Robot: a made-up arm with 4 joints.
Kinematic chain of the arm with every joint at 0, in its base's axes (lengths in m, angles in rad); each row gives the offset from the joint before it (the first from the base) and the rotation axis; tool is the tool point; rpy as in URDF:
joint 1: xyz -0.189 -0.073 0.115 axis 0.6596 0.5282 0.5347
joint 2: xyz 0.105 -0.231 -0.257 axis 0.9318 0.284 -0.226
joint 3: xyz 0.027 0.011 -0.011 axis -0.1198 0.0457 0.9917
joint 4: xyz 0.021 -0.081 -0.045 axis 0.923 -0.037 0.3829
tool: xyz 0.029 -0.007 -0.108 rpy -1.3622 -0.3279 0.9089
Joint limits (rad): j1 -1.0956..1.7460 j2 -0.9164..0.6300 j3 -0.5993..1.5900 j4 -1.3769..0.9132
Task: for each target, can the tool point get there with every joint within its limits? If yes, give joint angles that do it. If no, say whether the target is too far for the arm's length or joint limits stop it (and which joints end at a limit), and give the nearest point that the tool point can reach.
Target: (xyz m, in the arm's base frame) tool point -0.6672 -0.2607 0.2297
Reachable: no: joint limits stop it (at a limit: joint 1, joint 2, joint 3, joint 4) | nearest point -0.3479 -0.5005 0.2156 | short by 0.400 m
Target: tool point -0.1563 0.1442 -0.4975
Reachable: no: too far | nearest point -0.1745 0.1025 -0.4217 | short by 0.088 m
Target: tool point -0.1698 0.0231 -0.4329
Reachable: yes | joints 0.8770 0.3090 0.6013 -0.3276
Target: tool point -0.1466 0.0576 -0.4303
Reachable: yes | joints 1.1273 -0.2767 0.6458 -0.6165
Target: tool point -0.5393 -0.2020 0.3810
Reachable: no: joint limits stop it (at a limit: joint 1, joint 2, joint 4) | nearest point -0.3186 -0.4889 0.2661 | short by 0.380 m
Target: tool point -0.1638 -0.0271 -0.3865
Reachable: yes | joints 0.8360 -0.2226 -0.3101 0.7403
